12 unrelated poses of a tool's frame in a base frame.
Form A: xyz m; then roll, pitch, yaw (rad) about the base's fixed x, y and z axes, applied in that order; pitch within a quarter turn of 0, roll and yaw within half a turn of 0.
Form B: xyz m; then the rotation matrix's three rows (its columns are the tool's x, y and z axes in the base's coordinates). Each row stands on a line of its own. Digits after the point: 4 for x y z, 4 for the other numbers.
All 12 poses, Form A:
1: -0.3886 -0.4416 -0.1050 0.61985 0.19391 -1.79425
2: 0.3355 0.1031 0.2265 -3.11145 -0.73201 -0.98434
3: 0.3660 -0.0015 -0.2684 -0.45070 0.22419 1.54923
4: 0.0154 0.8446 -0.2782 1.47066 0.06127 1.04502
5: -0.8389 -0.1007 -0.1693 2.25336 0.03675 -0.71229
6: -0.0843 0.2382 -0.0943 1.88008 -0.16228 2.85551
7: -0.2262 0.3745 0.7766 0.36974 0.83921 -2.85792
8: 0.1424 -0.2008 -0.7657 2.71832 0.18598 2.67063
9: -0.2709 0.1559 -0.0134 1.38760 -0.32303 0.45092
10: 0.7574 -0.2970 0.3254 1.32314 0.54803 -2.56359
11: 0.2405 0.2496 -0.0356 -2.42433 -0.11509 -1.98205
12: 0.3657 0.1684 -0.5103 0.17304 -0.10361 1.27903
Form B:
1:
-0.3886 -0.4416 -0.1050
-0.2174 0.7689 -0.6012
-0.9569 -0.2895 -0.0242
-0.1927 0.5700 0.7987

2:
0.3355 0.1031 0.2265
0.4116 -0.8214 0.3948
-0.6195 -0.5699 -0.5398
0.6684 -0.0224 -0.7435

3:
0.3660 -0.0015 -0.2684
0.0210 -0.9020 -0.4312
0.9747 -0.0774 0.2095
-0.2223 -0.4247 0.8776

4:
0.0154 0.8446 -0.2782
0.5009 -0.0559 0.8637
0.8633 0.1029 -0.4941
-0.0612 0.9931 0.0998

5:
-0.8389 -0.1007 -0.1693
0.7564 -0.3907 -0.5247
-0.6531 -0.4961 -0.5722
-0.0367 0.7754 -0.6304

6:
-0.0843 0.2382 -0.0943
-0.9468 0.2335 0.2216
0.2785 0.2486 0.9277
0.1616 0.9400 -0.3004

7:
-0.2262 0.3745 0.7766
-0.6414 0.0028 -0.7672
-0.1870 -0.9704 0.1527
-0.7441 0.2414 0.6229

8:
0.1424 -0.2008 -0.7657
-0.8758 0.3460 0.3366
0.4459 0.8470 0.2895
-0.1849 0.4037 -0.8960

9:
-0.2709 0.1559 -0.0134
0.8535 -0.3603 0.3765
0.4133 0.0279 -0.9102
0.3174 0.9324 0.1728

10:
0.7574 -0.2970 0.3254
-0.7149 -0.2891 -0.6367
-0.4663 -0.4813 0.7422
-0.5210 0.8275 0.2092

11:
0.2405 0.2496 -0.0356
-0.3971 -0.7209 0.5679
-0.9106 0.2321 -0.3421
0.1148 -0.6530 -0.7486

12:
0.3657 0.1684 -0.5103
0.2861 -0.9486 0.1356
0.9526 0.2663 -0.1471
0.1034 0.1713 0.9798

